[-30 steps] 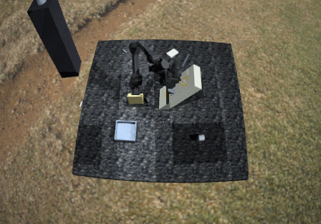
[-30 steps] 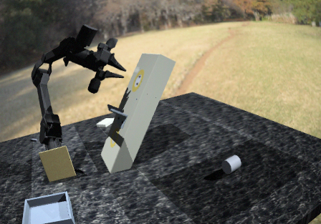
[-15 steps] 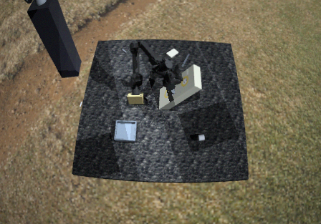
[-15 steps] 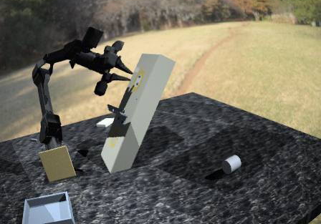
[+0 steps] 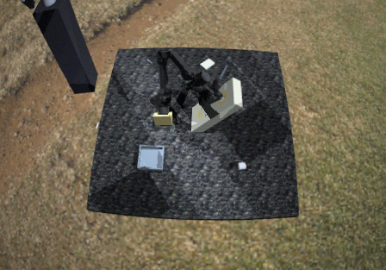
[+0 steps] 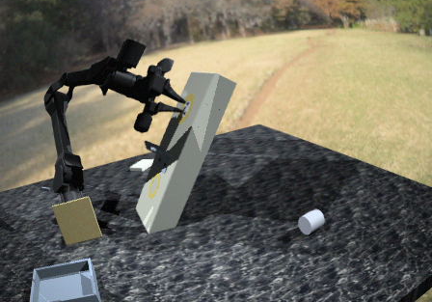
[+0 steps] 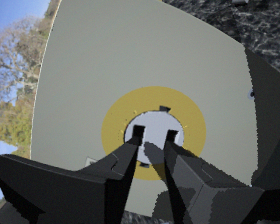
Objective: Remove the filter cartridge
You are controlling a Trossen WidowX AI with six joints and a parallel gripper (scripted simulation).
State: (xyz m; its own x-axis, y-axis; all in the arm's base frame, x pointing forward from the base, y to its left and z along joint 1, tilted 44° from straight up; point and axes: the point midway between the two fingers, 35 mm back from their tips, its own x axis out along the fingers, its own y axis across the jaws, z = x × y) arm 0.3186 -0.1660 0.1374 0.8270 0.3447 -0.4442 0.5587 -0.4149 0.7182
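The round filter cartridge lies 20 mm ahead of my gripper tip and 10 mm below it. Also, from my gripper tip: cream service panel (30 mm behind, 90 mm below); light-blue tray (430 mm behind, 250 mm to the right, 250 mm below); flat white block (40 mm behind, 470 mm to the left, 250 mm below).
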